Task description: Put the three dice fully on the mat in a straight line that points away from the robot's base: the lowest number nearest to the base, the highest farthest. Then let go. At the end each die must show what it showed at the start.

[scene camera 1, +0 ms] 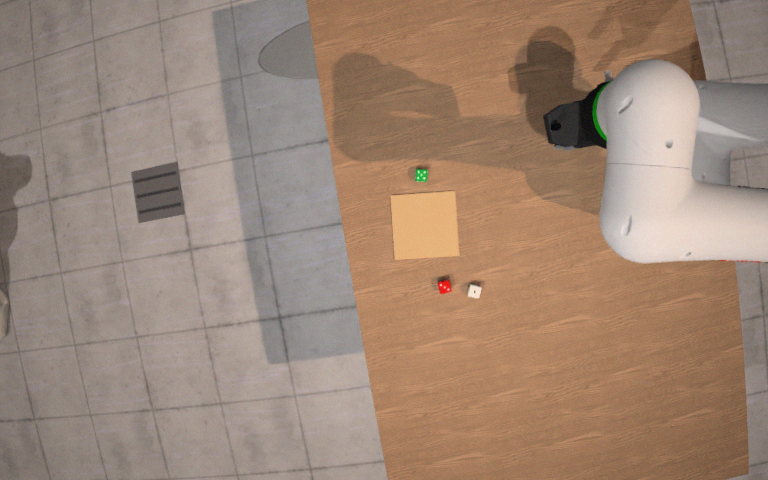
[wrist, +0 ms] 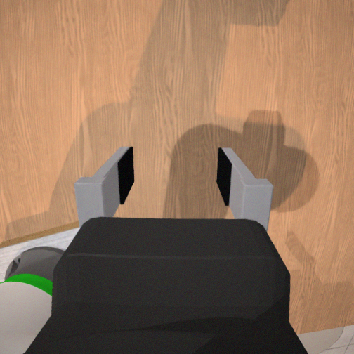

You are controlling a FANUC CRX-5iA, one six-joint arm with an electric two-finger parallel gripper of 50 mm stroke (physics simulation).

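Note:
A tan square mat (scene camera 1: 425, 225) lies on the wooden table in the scene view. A green die (scene camera 1: 421, 174) with five pips up lies just above the mat's upper edge, off the mat. A red die (scene camera 1: 444, 286), seemingly with three pips up, lies below the mat. A white die (scene camera 1: 474, 290) with one pip up lies to the right of the red die, apart from it. My gripper (wrist: 175, 164) is open and empty above the table; its dark body shows at the upper right in the scene view, away from the dice and mat, with the fingertips not clearly visible there. No dice show in the wrist view.
The white robot arm (scene camera 1: 648, 169) reaches in from the right over the wooden table (scene camera 1: 538, 367). Arm shadows fall across the table's upper part. The table's left edge borders the tiled floor (scene camera 1: 186, 316), where a grey slotted plate (scene camera 1: 158, 202) lies.

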